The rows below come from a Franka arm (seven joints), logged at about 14 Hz.
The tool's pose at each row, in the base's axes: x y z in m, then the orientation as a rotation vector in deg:
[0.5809, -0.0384, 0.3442, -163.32, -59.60, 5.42]
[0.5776, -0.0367, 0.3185, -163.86, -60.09, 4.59]
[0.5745, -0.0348, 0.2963, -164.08, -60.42, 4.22]
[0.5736, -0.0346, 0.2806, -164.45, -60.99, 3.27]
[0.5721, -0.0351, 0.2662, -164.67, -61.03, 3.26]
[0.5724, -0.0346, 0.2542, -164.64, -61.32, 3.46]
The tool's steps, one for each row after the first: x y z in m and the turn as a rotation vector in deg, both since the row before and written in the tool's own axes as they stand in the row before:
[-0.0009, -0.0003, 0.0260, -0.81, 0.29, -0.19]
[-0.0008, -0.0011, 0.0225, -0.38, 0.12, -0.16]
[-0.0003, 0.0008, 0.0157, -0.71, 0.39, -0.28]
[-0.0014, 0.0007, 0.0144, -0.21, -0.07, 0.03]
[0.0007, 0.0008, 0.0120, -0.03, -0.16, -0.18]

